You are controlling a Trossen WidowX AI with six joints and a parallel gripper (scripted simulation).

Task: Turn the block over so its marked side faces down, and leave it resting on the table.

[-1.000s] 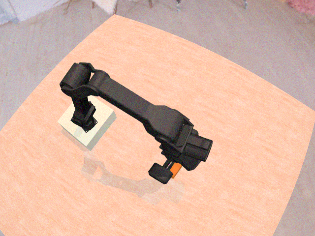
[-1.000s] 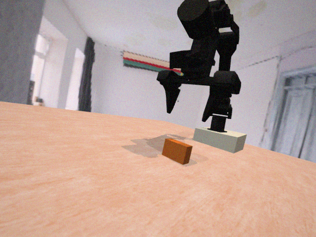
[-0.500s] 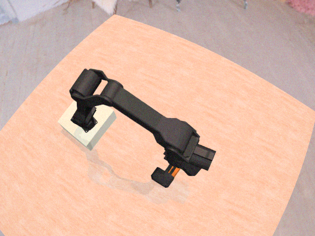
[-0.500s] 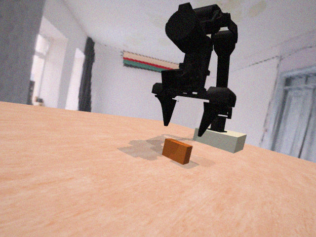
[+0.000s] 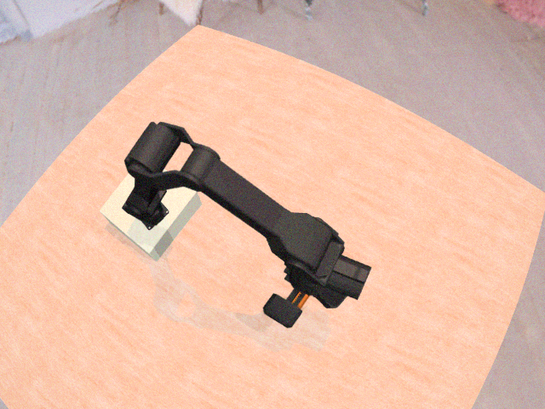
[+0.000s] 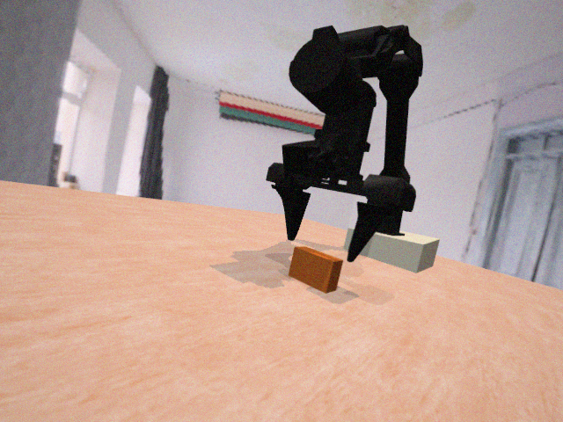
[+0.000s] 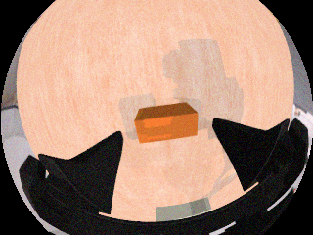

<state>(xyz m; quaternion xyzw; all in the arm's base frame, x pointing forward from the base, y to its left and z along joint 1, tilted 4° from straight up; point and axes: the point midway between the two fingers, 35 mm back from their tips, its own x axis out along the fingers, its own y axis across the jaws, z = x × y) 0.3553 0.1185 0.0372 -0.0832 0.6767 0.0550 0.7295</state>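
The orange block lies 2 cm below my gripper tip and 1 cm behind it.
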